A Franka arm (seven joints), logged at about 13 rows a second.
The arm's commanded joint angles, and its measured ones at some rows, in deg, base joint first. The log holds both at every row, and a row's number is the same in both.
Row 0, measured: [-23.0, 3.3, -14.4, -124.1, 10.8, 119.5, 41.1]
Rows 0 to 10, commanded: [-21.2, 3.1, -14.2, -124.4, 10.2, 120.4, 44.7]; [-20.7, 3.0, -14.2, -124.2, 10.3, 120.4, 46.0]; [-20.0, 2.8, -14.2, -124.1, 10.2, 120.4, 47.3]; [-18.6, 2.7, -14.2, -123.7, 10.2, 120.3, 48.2]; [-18.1, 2.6, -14.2, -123.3, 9.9, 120.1, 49.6]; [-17.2, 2.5, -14.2, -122.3, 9.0, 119.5, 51.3]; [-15.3, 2.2, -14.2, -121.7, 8.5, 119.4, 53.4]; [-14.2, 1.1, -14.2, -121.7, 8.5, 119.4, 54.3]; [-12.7, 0.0, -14.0, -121.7, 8.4, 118.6, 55.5]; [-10.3, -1.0, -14.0, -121.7, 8.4, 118.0, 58.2]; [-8.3, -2.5, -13.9, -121.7, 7.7, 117.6, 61.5]
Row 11, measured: [-11.9, 1.3, -13.6, -121.3, 9.7, 119.2, 56.1]
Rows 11 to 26, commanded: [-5.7, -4.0, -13.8, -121.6, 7.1, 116.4, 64.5]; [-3.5, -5.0, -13.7, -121.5, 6.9, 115.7, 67.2]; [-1.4, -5.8, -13.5, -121.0, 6.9, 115.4, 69.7]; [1.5, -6.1, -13.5, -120.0, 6.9, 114.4, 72.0]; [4.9, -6.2, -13.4, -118.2, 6.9, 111.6, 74.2]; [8.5, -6.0, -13.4, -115.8, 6.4, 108.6, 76.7]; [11.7, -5.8, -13.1, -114.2, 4.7, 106.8, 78.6]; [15.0, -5.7, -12.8, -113.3, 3.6, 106.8, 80.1]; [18.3, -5.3, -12.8, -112.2, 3.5, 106.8, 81.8]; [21.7, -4.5, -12.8, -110.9, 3.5, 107.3, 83.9]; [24.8, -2.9, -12.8, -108.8, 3.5, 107.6, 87.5]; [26.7, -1.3, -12.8, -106.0, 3.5, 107.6, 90.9]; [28.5, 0.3, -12.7, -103.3, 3.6, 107.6, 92.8]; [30.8, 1.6, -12.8, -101.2, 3.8, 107.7, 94.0]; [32.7, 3.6, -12.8, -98.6, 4.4, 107.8, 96.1]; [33.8, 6.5, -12.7, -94.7, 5.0, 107.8, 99.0]
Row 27, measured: [31.3, 0.9, -11.9, -102.5, 4.6, 108.5, 95.1]
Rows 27 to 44, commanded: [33.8, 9.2, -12.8, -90.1, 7.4, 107.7, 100.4]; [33.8, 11.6, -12.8, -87.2, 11.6, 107.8, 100.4]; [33.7, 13.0, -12.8, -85.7, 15.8, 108.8, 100.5]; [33.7, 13.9, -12.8, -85.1, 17.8, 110.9, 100.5]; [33.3, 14.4, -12.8, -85.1, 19.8, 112.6, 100.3]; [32.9, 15.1, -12.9, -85.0, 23.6, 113.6, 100.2]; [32.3, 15.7, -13.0, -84.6, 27.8, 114.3, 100.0]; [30.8, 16.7, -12.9, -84.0, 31.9, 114.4, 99.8]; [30.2, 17.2, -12.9, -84.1, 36.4, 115.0, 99.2]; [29.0, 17.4, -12.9, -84.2, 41.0, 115.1, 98.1]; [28.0, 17.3, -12.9, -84.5, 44.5, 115.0, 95.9]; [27.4, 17.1, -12.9, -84.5, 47.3, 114.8, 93.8]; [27.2, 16.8, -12.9, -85.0, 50.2, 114.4, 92.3]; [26.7, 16.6, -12.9, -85.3, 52.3, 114.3, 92.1]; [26.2, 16.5, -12.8, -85.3, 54.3, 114.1, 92.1]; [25.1, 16.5, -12.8, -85.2, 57.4, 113.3, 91.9]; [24.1, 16.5, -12.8, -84.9, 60.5, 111.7, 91.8]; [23.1, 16.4, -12.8, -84.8, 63.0, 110.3, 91.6]
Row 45, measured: [25.7, 16.5, -13.5, -86.2, 58.6, 113.6, 92.5]
